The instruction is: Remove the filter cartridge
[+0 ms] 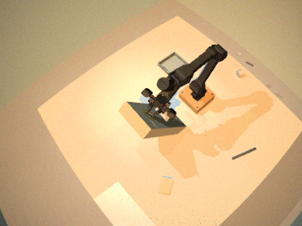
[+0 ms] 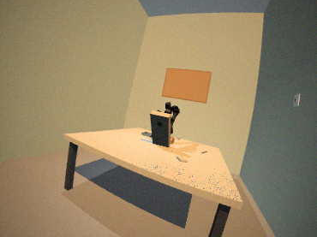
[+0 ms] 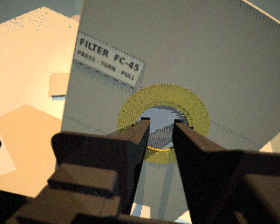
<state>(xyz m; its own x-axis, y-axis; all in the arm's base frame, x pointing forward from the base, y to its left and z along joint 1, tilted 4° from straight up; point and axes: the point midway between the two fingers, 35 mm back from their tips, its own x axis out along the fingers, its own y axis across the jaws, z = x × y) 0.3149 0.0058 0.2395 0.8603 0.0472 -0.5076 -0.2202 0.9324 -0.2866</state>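
My gripper tip is now 1 cm short of the round filter cartridge and 1 cm above it. From my gripper tip the other things lie so: service panel: 4 cm behind, 8 cm below; grey tray: 41 cm behind, 30 cm to the right, 25 cm below; small white cube: 73 cm behind, 4 cm to the left, 23 cm below.
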